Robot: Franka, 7 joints.
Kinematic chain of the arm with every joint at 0, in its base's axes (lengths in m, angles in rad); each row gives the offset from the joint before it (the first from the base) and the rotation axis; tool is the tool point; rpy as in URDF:
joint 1: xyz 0 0 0.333 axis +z
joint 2: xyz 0 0 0 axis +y
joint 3: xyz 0 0 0.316 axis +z
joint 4: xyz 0.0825 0 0 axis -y
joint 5: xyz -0.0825 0 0.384 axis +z
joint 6: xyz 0 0 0 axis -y
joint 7: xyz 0.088 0 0 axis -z
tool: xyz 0 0 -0.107 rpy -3.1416 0 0
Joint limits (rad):
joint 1: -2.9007..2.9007
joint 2: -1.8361..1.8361
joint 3: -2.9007..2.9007
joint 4: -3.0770..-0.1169
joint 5: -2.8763..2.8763
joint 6: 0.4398..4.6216
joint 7: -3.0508..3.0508
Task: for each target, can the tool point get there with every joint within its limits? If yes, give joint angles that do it. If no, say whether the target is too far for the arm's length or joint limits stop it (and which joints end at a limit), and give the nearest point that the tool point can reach.
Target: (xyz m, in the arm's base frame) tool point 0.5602 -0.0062 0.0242
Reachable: yes | joints 0.3448 0.8939 -0.3268 -1.9199 -2.1177 2.4362 2.1308
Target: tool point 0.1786 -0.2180 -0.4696
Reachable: no: joint limits stop it (at a limit: joint 2) | nearest point 0.1788 -0.2182 -0.3608 | short by 0.109 m
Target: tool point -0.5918 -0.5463 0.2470
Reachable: yes | joints -2.2810 1.1378 -0.0134 -0.9346 -1.8070 1.7512 -1.6915
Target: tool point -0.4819 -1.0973 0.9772
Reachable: no: too far | nearest point -0.3038 -0.6919 0.7392 | short by 0.503 m
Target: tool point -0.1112 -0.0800 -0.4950
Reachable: no: joint limits stop it (at a limit: joint 2) | nearest point -0.1374 -0.0988 -0.3484 | short by 0.150 m
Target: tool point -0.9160 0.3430 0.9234
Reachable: no: too far | nearest point -0.6878 0.2576 0.7763 | short by 0.285 m
